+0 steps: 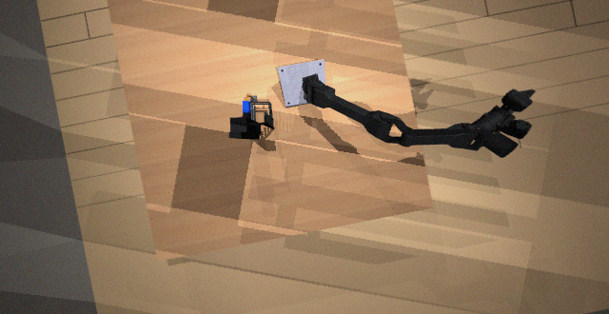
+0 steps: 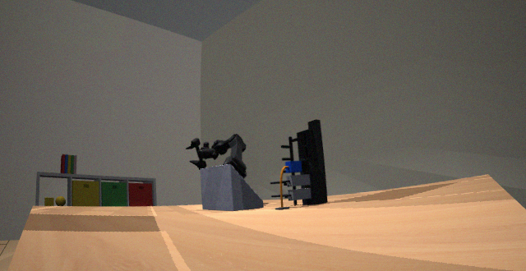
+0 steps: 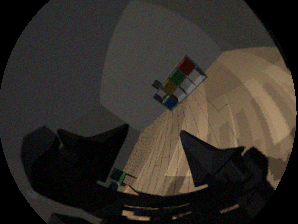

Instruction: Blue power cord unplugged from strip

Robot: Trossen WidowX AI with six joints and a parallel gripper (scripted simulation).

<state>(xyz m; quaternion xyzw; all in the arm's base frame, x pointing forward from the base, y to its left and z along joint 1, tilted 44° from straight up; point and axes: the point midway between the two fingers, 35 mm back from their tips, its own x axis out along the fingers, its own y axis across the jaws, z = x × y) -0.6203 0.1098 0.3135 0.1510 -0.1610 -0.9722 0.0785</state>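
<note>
The blue plug lies 92 cm ahead of my gripper tip, 23 cm to the right of it and 16 cm below it.
</note>
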